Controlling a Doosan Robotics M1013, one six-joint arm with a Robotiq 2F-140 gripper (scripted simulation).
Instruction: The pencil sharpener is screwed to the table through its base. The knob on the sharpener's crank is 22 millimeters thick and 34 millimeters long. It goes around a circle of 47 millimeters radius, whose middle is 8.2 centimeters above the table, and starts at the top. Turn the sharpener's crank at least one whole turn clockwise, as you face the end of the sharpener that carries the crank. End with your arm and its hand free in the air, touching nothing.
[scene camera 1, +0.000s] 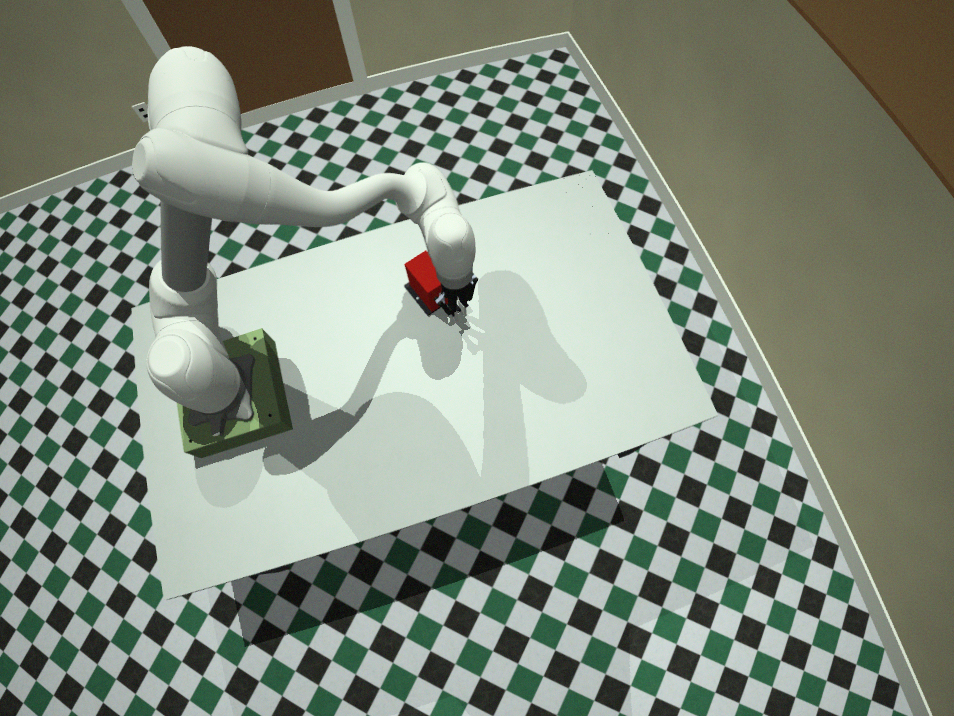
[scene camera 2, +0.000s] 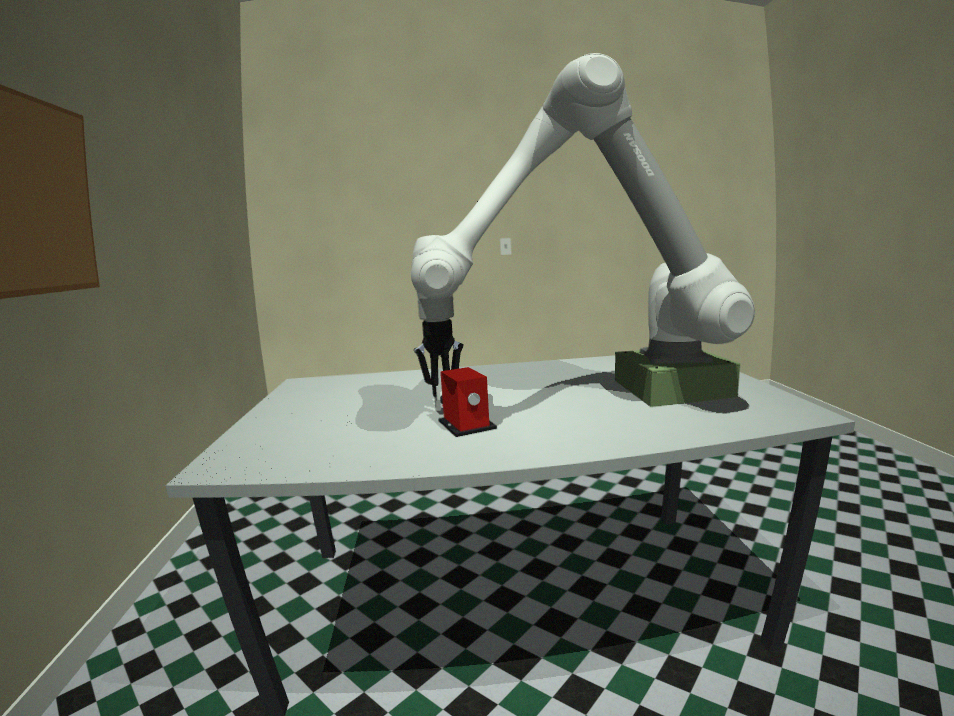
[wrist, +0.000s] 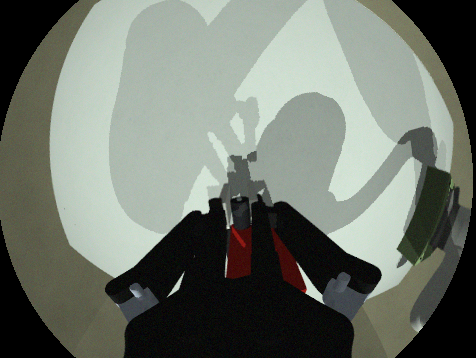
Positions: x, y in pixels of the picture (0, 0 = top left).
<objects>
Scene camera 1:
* my gripper: 458, 315
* red pencil sharpener: 420, 268
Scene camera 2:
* my gripper: 443, 407
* red pencil sharpener: 464, 391
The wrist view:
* my gripper: 239, 191
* red pencil sharpener: 239, 264
</objects>
